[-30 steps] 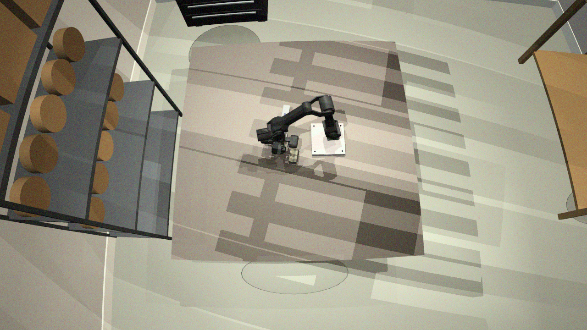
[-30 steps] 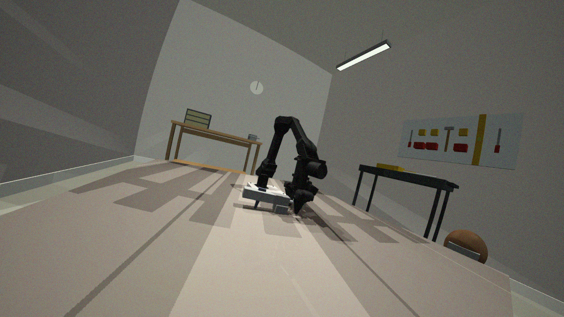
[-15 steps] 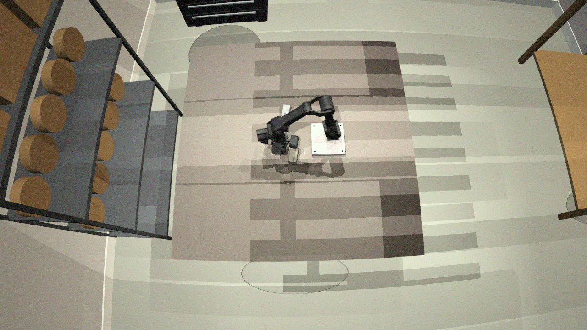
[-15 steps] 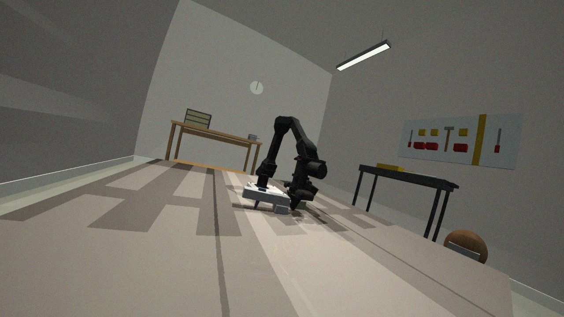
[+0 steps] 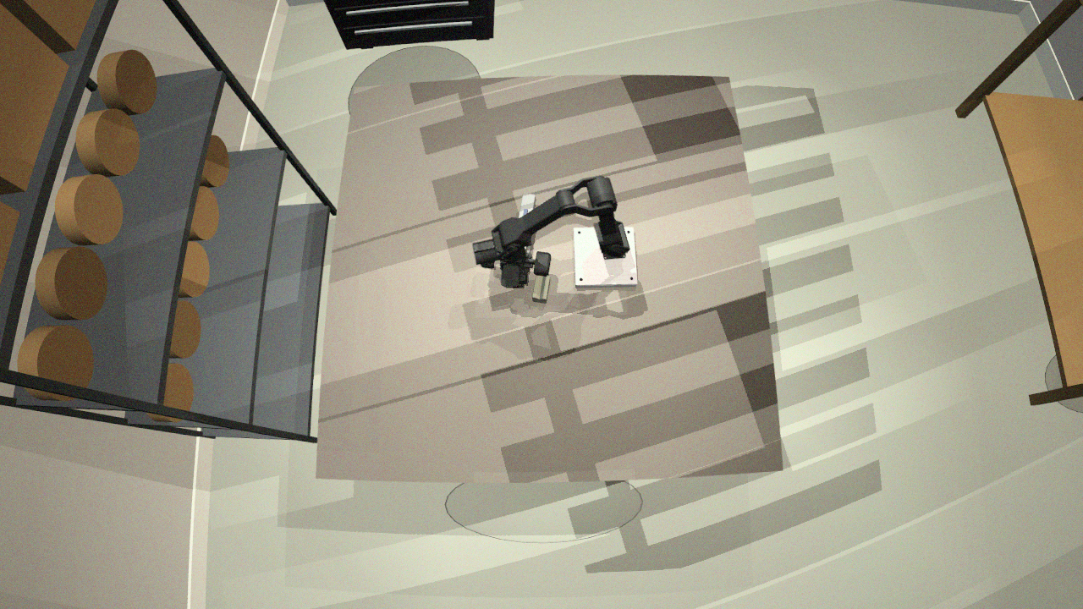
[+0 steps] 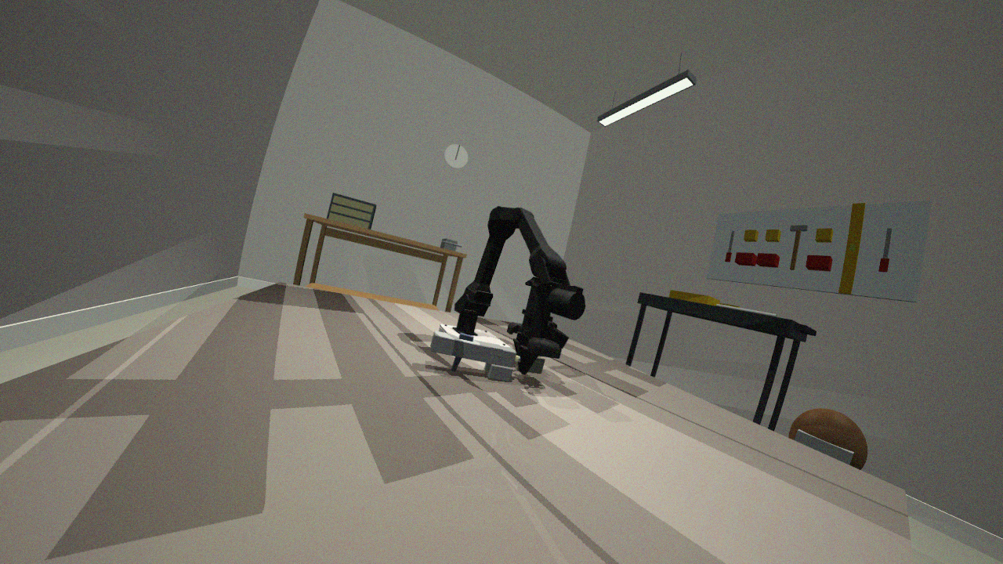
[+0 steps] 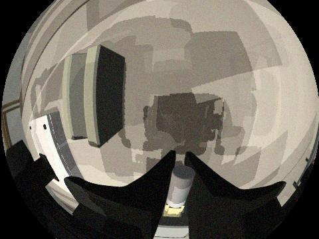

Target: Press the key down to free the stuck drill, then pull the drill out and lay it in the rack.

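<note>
The drill is 10 mm behind my gripper tip, 50 mm to the right of it and 30 mm above it. Also, from my gripper tip: blue key: 40 mm behind, 150 mm to the right, 40 mm above; then dark grey rack: 60 mm behind, 60 mm to the left.
</note>
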